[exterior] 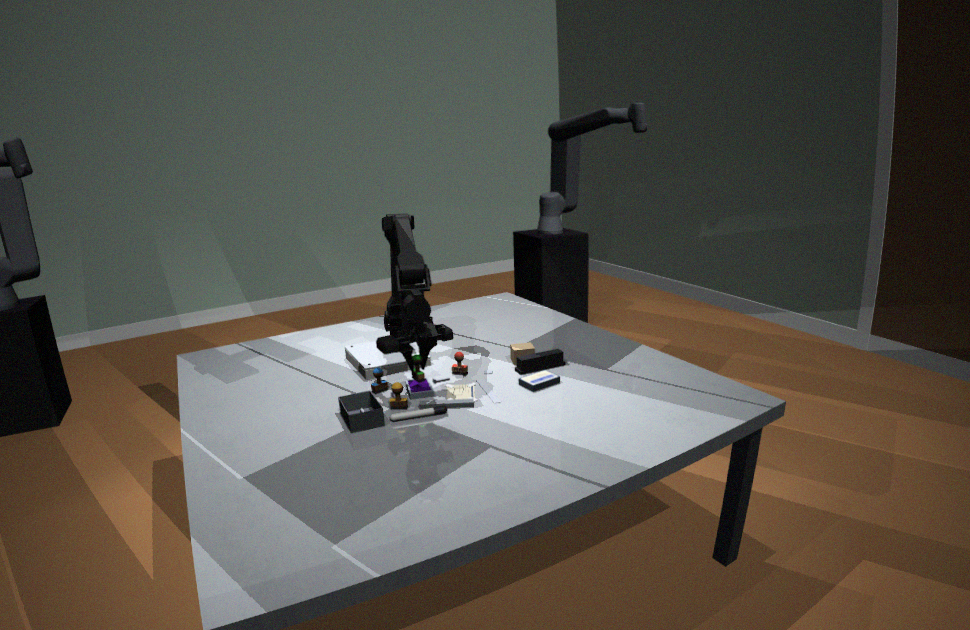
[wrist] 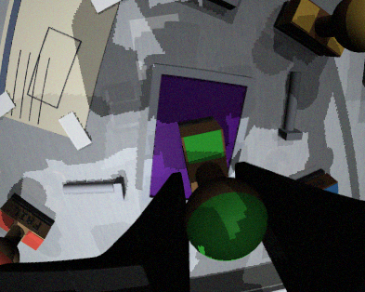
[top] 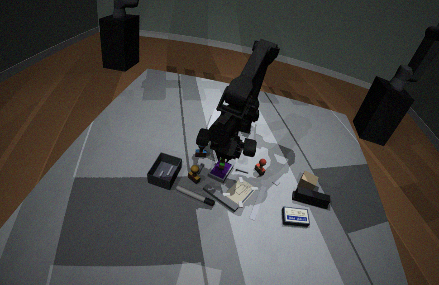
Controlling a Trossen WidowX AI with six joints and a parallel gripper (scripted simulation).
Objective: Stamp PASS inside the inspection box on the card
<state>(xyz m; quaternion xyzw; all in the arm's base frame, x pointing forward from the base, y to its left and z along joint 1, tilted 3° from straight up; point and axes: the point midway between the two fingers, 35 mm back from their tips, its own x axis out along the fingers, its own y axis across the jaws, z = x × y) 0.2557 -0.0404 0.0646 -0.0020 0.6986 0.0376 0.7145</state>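
Now: gripper tip 5 cm above the purple ink pad. From my gripper tip the other things lie so: yellow-knobbed stamp 7 cm ahead, 8 cm to the right, 4 cm below; green-topped stamp right at my gripper tip; blue-knobbed stamp 5 cm behind, 9 cm to the right, 4 cm below.
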